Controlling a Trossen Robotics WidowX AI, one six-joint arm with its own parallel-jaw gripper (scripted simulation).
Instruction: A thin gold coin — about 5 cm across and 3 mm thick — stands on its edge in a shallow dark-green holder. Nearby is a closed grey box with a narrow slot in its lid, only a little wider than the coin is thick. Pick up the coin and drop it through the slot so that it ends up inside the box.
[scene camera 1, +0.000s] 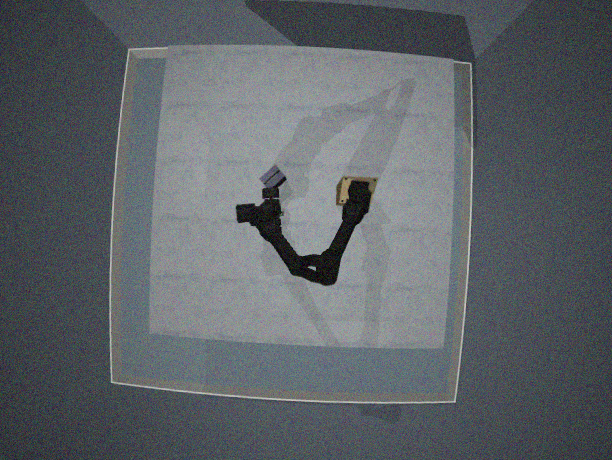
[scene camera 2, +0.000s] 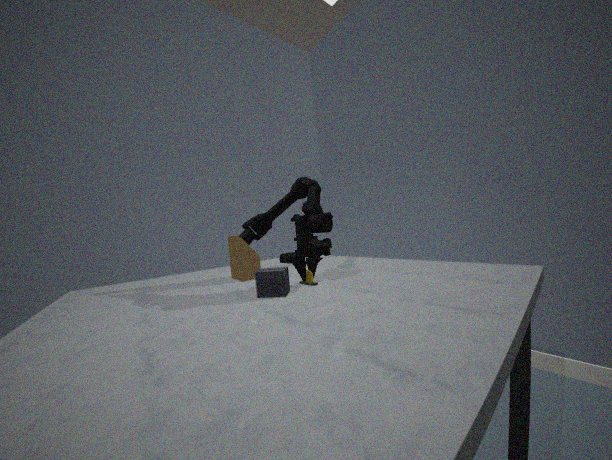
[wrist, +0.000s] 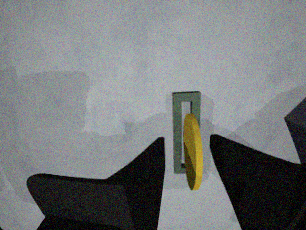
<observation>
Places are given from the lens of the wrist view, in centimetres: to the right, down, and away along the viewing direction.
my gripper (wrist: 187, 141): 2, 2, 10
gold coin (wrist: 194, 156): 2, 2, 7
</observation>
